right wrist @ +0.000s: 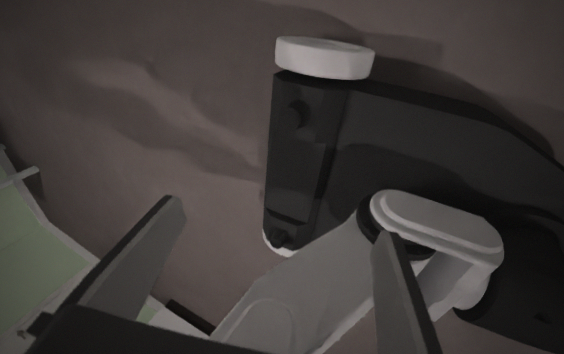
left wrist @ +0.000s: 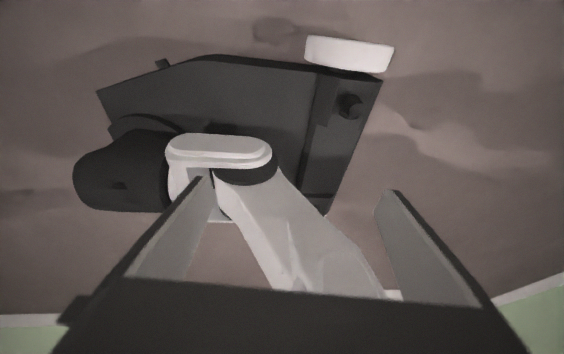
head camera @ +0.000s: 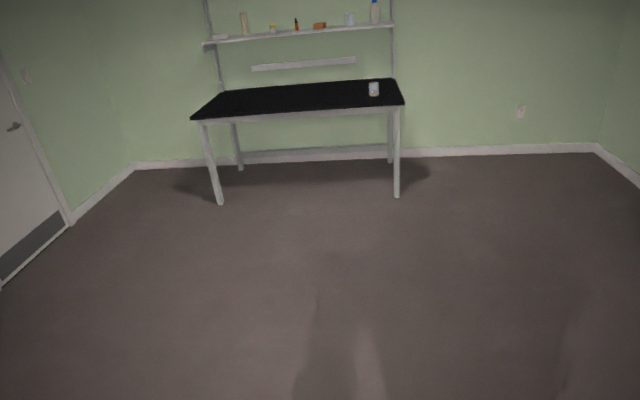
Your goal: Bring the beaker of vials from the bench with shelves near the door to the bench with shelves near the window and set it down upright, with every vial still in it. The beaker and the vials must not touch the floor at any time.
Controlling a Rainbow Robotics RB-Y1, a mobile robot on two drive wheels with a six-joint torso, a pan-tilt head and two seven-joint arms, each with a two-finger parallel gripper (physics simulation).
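Observation:
In the head view a bench with a black top (head camera: 298, 99) and white legs stands against the green wall across the room. A small clear beaker of vials (head camera: 373, 88) stands upright near the right end of its top. In the left wrist view my left gripper (left wrist: 295, 194) is open and empty, hanging over my own base and the grey floor. In the right wrist view my right gripper (right wrist: 275, 225) is open and empty too, beside my base.
A shelf (head camera: 298, 32) above the bench holds several small bottles and jars; a shorter shelf (head camera: 304, 63) hangs below it. Grey floor (head camera: 318, 278) lies between me and the bench. My dark base (left wrist: 228, 116) fills much of both wrist views.

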